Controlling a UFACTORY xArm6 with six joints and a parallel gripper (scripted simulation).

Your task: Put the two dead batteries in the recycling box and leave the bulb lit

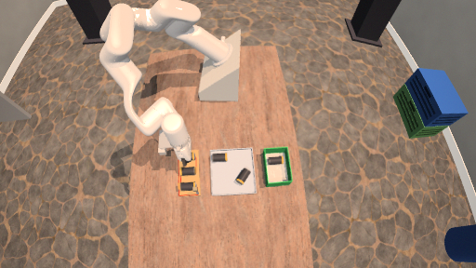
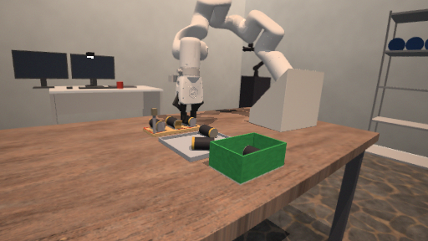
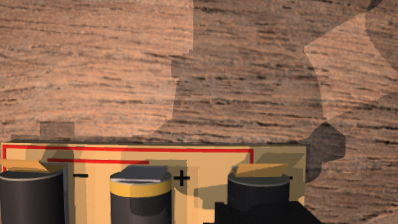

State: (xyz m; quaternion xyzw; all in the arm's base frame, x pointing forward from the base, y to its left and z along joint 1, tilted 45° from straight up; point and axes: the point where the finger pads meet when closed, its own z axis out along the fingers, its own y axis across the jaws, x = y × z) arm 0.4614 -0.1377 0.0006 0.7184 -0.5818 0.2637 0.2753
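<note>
Right now my hand is 10 mm short of the green recycling box, 370 mm to the right of it and 30 mm above it. From my hand the other things lie so: grey tray 40 mm ahead, 190 mm to the left, 40 mm below.
</note>
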